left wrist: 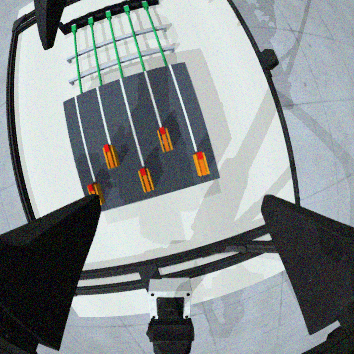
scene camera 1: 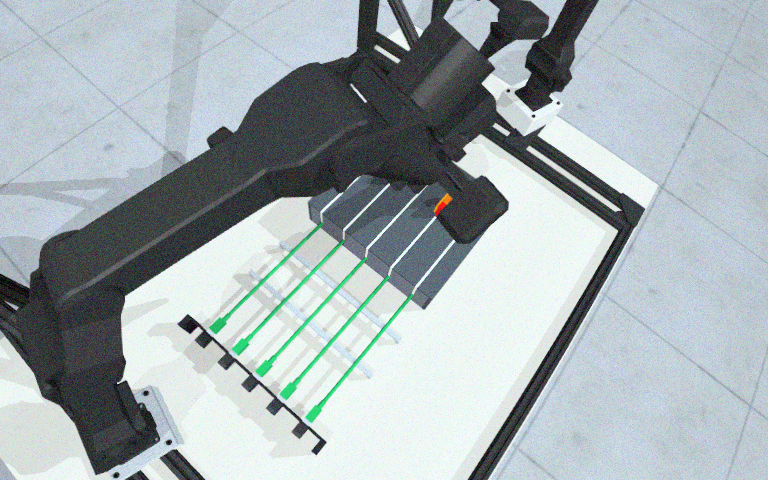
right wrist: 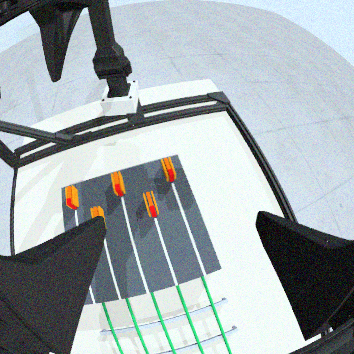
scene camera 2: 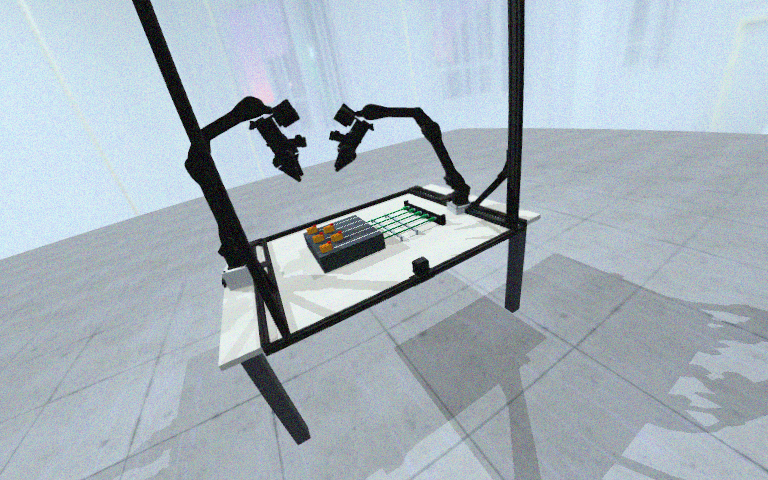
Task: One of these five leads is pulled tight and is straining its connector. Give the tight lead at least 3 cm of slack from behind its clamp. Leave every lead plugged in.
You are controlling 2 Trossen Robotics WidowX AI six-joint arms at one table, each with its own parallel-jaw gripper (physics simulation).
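Places are measured from the left arm's base along level axes (x ahead, y left, z up), in metres.
Pixels of known places: left gripper, fingertip midpoint: [left wrist: 184, 203] [right wrist: 22, 90] [scene camera 2: 301, 178]; right gripper, fingertip midpoint: [left wrist: 12, 61] [scene camera 1: 455, 168] [right wrist: 182, 222] [scene camera 2: 335, 169]; left arm's base, origin of the base link: [left wrist: 169, 306] [scene camera 1: 533, 97] [right wrist: 118, 90] [scene camera 2: 238, 263]; right arm's base, origin of the base link: [scene camera 1: 131, 433] [scene camera 2: 461, 202].
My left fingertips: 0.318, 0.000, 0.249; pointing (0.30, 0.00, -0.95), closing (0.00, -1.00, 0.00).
Ahead of a thing's pixels: the offset from my left fingertips to its top centre, as dx, dy, dz. "spot": to the spot under its first point. Level surfaces: height alone.
Several leads {spot: +0.319, +0.144, -0.299} [scene camera 1: 315, 311] [left wrist: 122, 64] run green from plugs {+0.449, +0.129, -0.296} [scene camera 1: 240, 345] in a black connector bar {spot: +0.418, +0.323, -0.281} [scene camera 1: 320, 444] [left wrist: 67, 29], then white across a dark grey block [scene camera 2: 356, 254] [left wrist: 212, 167] [right wrist: 209, 260] to orange clamps with red ends [scene camera 1: 442, 203] [left wrist: 165, 140] [right wrist: 151, 204]. The clamps stand at staggered distances. The leads look straight; I cannot tell which is tight. Plugs look seated in the bar. My left gripper [scene camera 2: 300, 178] [left wrist: 184, 203] is open and empty, high above the clamp side. My right gripper [scene camera 2: 338, 168] [right wrist: 182, 222] is open and empty, high above the block. My right arm hides most clamps in scene camera 1.
Two pale thin rails [scene camera 1: 390, 333] [scene camera 1: 368, 372] cross under the green leads between block and bar. A black frame [scene camera 1: 566, 316] edges the white table {dz -0.326} [scene camera 1: 453, 362]. A small black box [scene camera 2: 420, 266] sits on the frame's near side. The two grippers hang close to each other.
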